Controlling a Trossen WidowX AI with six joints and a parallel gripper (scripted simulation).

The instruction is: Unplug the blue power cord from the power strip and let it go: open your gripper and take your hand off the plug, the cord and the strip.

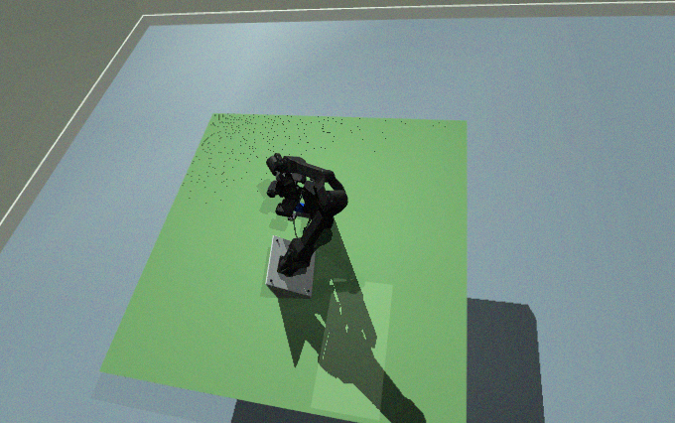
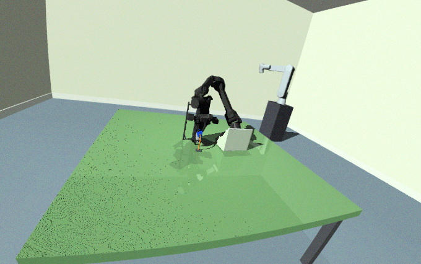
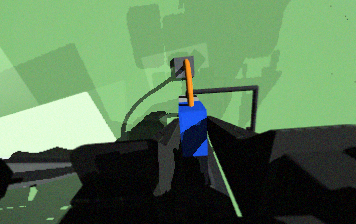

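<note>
My gripper tip is now 3 cm to the left of the blue plug. The rest, counted from my gripper tip: grey block: 10 cm below, 4 cm to the left, 1 cm ahead.
</note>
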